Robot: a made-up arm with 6 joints.
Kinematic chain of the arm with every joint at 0, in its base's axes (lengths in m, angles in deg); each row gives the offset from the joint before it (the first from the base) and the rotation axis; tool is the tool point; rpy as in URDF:
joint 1: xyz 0 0 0.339 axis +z
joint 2: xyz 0 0 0 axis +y
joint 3: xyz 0.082 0 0.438 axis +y
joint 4: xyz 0.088 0 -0.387 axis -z
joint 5: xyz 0 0 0 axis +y
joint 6: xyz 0.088 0 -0.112 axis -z
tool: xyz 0 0 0 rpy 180 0 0
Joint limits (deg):
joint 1: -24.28..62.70
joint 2: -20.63..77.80
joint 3: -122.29..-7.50
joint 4: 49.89..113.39
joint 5: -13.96..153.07
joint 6: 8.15..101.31
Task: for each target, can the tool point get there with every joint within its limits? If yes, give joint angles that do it. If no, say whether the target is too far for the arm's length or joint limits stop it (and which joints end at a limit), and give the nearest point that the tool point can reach.
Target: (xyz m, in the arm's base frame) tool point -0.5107 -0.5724 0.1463
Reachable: no: joint limits stop it (at a limit: joint 1, joint 2, joint 3, joint 5) | nearest point -0.0254 -0.1102 0.1261 | short by 0.671 m
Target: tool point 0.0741 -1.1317 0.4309
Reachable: no: too far | nearest point 0.4395 -0.3216 0.4309 | short by 0.889 m
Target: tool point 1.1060 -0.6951 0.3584
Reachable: no: too far | nearest point 0.8259 -0.4384 0.3530 | short by 0.380 m
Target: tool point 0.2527 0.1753 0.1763
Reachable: yes | joints 21.79 27.68 -23.27 70.02 69.15 55.96
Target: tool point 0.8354 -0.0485 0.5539
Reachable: yes | joints -2.33 33.44 -101.69 57.06 31.21 73.03
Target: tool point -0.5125 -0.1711 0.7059
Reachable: no: joint limits stop it (at a limit: joint 1, joint 2, joint 3, joint 4, joint 5) | nearest point -0.0507 0.1171 0.4917 | short by 0.585 m
